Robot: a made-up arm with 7 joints.
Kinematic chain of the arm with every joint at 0, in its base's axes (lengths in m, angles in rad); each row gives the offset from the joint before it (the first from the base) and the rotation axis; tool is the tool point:
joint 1: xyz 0 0 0.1 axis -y
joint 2: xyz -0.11 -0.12 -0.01 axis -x
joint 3: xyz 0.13 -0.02 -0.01 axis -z
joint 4: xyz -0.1 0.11 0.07 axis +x
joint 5: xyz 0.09 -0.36 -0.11 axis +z
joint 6: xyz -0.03 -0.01 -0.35 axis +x
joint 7: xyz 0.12 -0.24 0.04 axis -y
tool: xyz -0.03 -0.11 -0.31
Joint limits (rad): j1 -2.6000..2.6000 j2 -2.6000..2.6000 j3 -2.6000..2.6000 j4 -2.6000..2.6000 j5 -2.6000..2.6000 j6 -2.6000..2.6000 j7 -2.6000..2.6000
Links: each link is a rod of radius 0.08 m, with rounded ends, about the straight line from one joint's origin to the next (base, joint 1, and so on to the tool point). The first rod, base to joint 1, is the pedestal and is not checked.
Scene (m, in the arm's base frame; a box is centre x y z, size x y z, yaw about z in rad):
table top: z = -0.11
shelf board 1: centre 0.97 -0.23 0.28 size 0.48 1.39 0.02 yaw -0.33
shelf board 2: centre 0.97 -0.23 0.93 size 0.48 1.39 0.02 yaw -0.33
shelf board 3: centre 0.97 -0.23 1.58 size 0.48 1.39 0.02 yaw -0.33
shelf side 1: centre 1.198 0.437 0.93 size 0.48 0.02 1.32 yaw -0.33
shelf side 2: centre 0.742 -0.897 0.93 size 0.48 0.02 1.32 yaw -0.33
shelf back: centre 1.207 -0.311 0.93 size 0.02 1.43 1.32 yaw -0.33
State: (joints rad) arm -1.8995 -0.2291 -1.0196 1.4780 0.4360 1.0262 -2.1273
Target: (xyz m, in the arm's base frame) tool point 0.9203 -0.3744 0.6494
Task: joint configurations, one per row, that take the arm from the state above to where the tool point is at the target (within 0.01 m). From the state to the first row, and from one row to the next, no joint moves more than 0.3 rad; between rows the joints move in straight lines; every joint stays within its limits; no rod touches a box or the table.
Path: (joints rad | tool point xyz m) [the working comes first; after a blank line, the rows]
Joints at the target: -2.6000 -0.0548 -1.6411 2.2314 0.2008 1.3468 -1.8627
Straight joint move there: touches shelf board 2.

1: -2.1330 -0.1601 -1.0138 1.6630 0.4590 1.1059 -2.1153 | -0.1108 0.4134 0.9911
2: -2.3665 -0.0912 -1.0081 1.8480 0.4820 1.1855 -2.1034 | 0.2817 0.4336 0.9709
3: -2.6000 -0.0222 -1.0023 2.0330 0.5051 1.2652 -2.0914 | 0.6293 0.4526 0.7832
4: -2.6000 -0.0331 -1.2152 2.0991 0.4037 1.2924 -2.0151 | 0.7976 0.1985 0.7830
5: -2.6000 -0.0440 -1.4282 2.1652 0.3022 1.3196 -1.9389 | 0.8962 -0.0867 0.7385
6: -2.6000 -0.0548 -1.6411 2.2314 0.2008 1.3468 -1.8627 | 0.9203 -0.3745 0.6494

